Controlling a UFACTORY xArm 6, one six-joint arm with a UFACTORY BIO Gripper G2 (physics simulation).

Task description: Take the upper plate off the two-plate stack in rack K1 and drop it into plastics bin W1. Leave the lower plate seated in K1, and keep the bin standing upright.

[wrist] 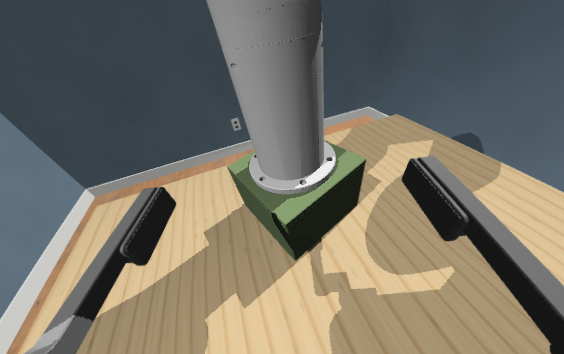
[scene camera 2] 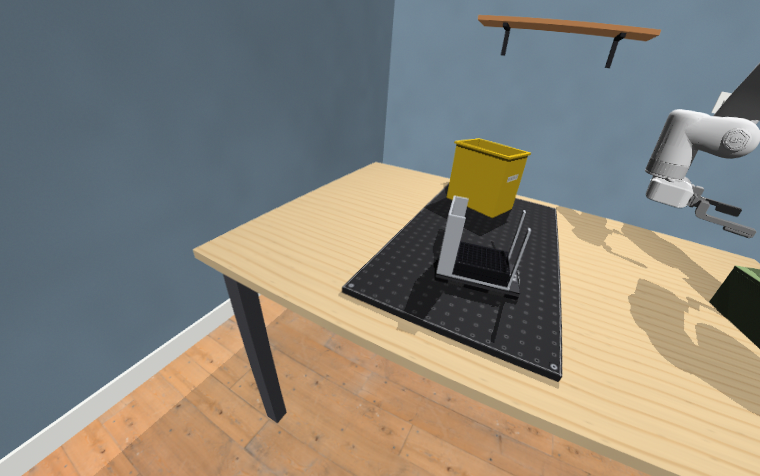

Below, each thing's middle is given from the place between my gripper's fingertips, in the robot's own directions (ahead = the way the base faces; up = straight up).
Scene:
Right now the yellow bin W1 (scene camera 2: 489, 174) is 570 mm ahead of my hand, 110 mm to the right of it and 90 mm below it.

